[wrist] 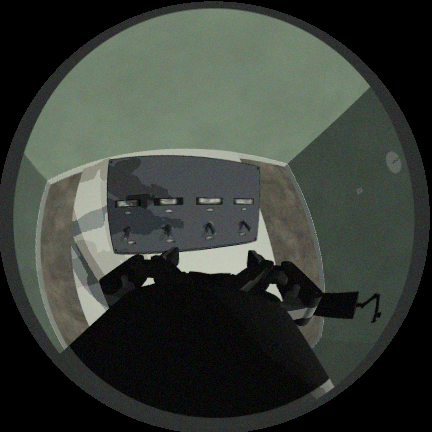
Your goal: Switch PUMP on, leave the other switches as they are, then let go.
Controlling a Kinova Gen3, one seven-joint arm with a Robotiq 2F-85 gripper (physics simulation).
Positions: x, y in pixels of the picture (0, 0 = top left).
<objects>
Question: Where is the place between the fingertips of my gripper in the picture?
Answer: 212, 256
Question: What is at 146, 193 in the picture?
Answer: A dark grey switch panel.
</objects>
